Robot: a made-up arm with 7 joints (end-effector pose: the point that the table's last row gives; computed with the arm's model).
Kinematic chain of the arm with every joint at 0, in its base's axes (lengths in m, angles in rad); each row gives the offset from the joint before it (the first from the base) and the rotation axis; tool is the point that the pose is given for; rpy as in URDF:
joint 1: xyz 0 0 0.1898 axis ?
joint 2: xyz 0 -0.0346 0.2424 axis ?
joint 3: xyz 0 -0.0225 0.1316 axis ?
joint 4: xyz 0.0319 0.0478 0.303 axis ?
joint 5: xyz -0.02 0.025 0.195 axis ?
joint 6: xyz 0 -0.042 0.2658 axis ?
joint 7: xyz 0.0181 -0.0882 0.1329 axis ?
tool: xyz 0 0 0 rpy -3.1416 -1.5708 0
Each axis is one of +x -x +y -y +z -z.
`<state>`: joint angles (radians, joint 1 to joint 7).
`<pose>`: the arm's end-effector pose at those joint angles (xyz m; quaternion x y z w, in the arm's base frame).
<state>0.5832 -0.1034 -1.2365 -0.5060 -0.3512 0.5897 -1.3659</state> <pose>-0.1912 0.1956 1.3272 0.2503 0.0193 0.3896 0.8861</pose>
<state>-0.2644 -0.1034 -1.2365 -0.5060 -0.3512 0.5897 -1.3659</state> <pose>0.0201 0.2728 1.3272 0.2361 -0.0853 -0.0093 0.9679</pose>
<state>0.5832 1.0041 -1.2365 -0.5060 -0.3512 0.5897 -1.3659</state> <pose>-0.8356 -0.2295 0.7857 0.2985 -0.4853 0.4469 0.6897</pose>
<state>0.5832 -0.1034 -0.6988 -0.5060 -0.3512 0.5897 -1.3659</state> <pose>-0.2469 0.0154 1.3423 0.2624 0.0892 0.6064 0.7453</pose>
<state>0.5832 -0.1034 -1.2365 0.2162 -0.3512 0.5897 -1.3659</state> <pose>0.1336 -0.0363 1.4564 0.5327 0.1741 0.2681 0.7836</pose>
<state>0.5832 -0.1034 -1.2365 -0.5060 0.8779 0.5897 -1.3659</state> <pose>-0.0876 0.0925 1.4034 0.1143 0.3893 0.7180 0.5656</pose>
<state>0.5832 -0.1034 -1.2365 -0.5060 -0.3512 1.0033 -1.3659</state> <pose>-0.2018 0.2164 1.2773 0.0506 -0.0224 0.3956 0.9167</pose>
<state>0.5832 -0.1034 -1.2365 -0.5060 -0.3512 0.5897 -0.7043</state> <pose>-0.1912 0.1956 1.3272 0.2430 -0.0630 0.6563 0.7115</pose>
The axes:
joint 1: +z
joint 2: -y
joint 3: +z
joint 4: +y
joint 5: +z
joint 6: -y
joint 7: +x

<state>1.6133 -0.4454 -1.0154 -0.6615 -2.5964 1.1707 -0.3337</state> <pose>-0.3309 0.4081 1.1827 0.0056 -0.3651 0.4661 0.8059</pose>
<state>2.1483 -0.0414 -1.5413 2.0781 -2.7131 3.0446 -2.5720</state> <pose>0.2061 0.4051 0.7374 -0.9616 0.0495 0.2666 0.0423</pose>
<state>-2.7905 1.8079 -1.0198 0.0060 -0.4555 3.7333 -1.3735</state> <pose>0.6603 0.3506 0.1970 0.4386 -0.5310 0.4330 0.5815</pose>
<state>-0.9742 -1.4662 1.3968 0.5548 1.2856 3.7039 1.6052</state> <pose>0.5867 -0.3895 0.5348 -0.8278 -0.4334 0.3430 0.0959</pose>
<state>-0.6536 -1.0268 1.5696 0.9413 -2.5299 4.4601 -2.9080</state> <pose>0.6388 -0.2490 0.9565 -0.5328 -0.5872 0.4531 0.4075</pose>
